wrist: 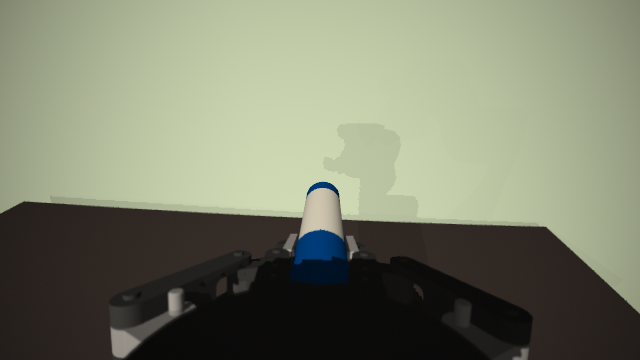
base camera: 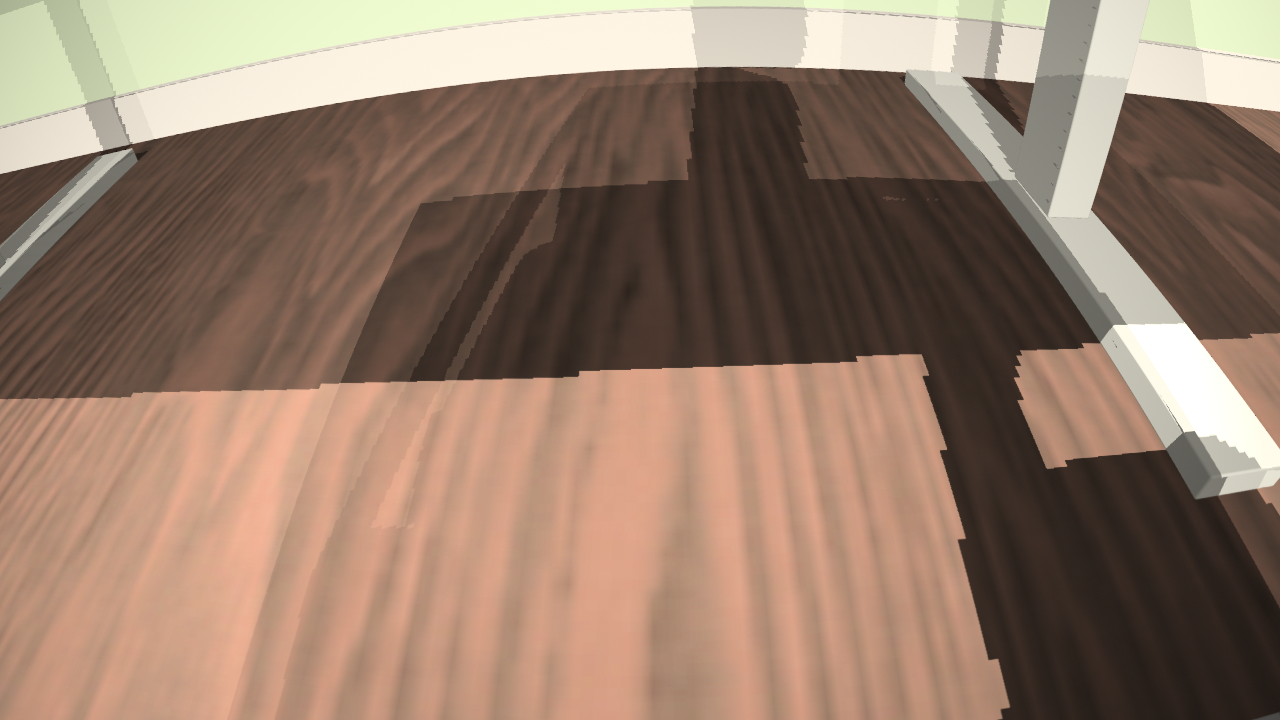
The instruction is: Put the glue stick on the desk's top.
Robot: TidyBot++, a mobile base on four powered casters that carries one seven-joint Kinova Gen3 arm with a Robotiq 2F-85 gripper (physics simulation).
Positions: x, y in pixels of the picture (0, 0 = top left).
Labels:
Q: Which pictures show the glue stick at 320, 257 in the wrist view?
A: The wrist view only.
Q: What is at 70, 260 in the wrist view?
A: A desk.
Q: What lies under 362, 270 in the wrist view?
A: The gripper.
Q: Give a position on a desk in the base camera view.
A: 1047, 179

